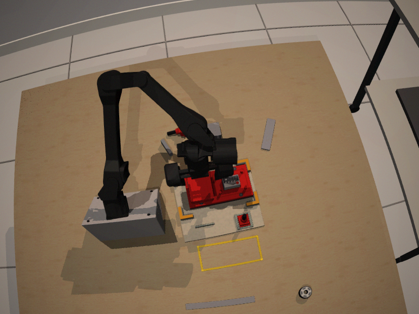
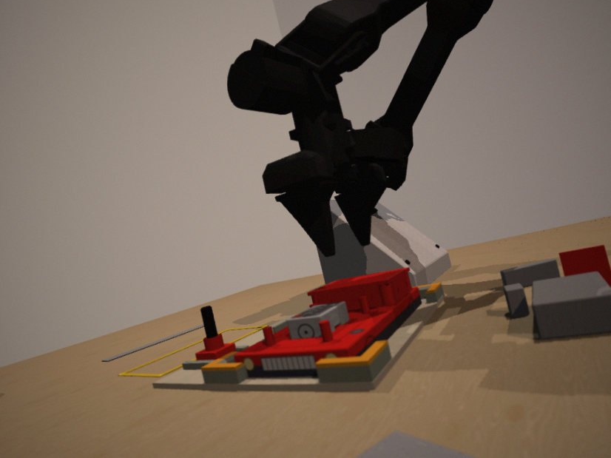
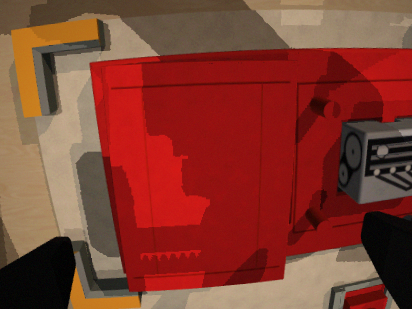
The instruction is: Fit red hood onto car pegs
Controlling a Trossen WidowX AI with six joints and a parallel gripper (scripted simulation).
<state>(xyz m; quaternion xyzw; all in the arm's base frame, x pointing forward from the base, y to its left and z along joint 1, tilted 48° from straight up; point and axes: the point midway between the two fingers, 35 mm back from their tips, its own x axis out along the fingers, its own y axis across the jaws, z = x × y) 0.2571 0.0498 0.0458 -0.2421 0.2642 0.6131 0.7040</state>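
My gripper tip is 40 mm above the red hood. The rest, counted from my gripper tip: grey wedge (150 mm to the left, 70 mm below, 40 mm ahead); grey engine block (90 mm ahead, 60 mm below); grey strip (380 mm to the right, 80 mm below, 40 mm behind).
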